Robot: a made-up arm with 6 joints.
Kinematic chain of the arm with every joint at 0, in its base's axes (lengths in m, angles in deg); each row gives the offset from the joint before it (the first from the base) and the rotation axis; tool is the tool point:
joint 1: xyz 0 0 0.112 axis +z
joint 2: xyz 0 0 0 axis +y
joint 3: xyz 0 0 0.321 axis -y
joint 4: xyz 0 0 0 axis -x
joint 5: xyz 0.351 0 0 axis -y
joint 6: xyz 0 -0.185 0 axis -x
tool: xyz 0 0 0
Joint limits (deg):
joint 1: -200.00..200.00
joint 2: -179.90..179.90
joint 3: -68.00..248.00
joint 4: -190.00..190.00
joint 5: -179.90..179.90
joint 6: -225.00..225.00
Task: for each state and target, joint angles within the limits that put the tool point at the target. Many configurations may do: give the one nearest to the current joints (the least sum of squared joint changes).
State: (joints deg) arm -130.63 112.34 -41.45 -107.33 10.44 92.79
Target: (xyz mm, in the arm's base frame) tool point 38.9 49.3 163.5
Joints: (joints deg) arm -123.86 106.10 -66.86 -91.50 10.44 92.79
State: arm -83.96 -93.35 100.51 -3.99 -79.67 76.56
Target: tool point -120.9 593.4 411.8
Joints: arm -95.39 -78.83 68.43 -17.88 -79.67 76.56
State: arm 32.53 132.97 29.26 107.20 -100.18 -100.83
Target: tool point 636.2 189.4 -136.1
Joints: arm 13.46 100.77 45.00 101.24 -100.18 -100.83
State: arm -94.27 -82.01 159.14 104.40 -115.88 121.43
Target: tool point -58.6 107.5 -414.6
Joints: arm -76.42 -120.71 145.36 80.12 -115.88 121.43
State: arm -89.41 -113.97 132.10 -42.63 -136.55 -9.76
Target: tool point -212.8 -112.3 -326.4
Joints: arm -102.88 -150.59 187.66 -9.61 -136.55 -9.76
